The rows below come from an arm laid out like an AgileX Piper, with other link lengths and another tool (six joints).
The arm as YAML. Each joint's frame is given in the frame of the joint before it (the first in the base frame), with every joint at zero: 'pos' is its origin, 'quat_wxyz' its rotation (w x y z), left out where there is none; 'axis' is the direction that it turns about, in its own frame. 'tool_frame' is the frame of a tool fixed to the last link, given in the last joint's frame.
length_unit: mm
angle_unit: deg
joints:
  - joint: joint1
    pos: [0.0, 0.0, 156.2]
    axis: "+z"
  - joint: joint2
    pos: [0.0, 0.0, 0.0]
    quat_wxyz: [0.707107, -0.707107, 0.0, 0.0]
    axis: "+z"
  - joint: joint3
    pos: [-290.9, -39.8, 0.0]
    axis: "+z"
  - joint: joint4
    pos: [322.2, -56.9, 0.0]
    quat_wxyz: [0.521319, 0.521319, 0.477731, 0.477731]
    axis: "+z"
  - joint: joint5
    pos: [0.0, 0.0, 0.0]
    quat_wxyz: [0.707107, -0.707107, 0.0, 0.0]
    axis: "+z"
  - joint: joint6
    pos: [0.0, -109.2, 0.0]
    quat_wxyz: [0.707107, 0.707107, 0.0, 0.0]
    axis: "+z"
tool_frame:
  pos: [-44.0, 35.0, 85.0]
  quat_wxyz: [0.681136, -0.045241, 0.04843, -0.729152]
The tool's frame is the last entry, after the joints.
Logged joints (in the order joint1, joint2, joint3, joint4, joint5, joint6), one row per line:
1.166 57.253 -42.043 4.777 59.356 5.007
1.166 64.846 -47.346 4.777 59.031 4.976
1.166 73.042 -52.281 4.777 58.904 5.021
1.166 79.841 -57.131 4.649 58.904 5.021
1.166 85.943 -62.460 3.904 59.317 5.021
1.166 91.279 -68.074 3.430 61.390 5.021
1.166 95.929 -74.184 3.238 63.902 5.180
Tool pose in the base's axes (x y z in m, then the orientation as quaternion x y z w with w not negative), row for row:
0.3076 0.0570 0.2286 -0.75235 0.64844 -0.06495 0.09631
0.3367 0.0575 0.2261 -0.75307 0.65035 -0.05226 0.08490
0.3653 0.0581 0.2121 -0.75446 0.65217 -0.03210 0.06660
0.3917 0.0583 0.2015 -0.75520 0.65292 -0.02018 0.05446
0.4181 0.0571 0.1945 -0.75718 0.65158 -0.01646 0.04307
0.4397 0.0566 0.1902 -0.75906 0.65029 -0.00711 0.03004
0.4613 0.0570 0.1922 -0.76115 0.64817 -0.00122 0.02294
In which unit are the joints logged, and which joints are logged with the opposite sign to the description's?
The joints are logged in degrees. Opposite sign: joint6.
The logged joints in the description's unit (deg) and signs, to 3 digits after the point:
1.166 57.253 -42.043 4.777 59.356 -5.007
1.166 64.846 -47.346 4.777 59.031 -4.976
1.166 73.042 -52.281 4.777 58.904 -5.021
1.166 79.841 -57.131 4.649 58.904 -5.021
1.166 85.943 -62.460 3.904 59.317 -5.021
1.166 91.279 -68.074 3.430 61.390 -5.021
1.166 95.929 -74.184 3.238 63.902 -5.180

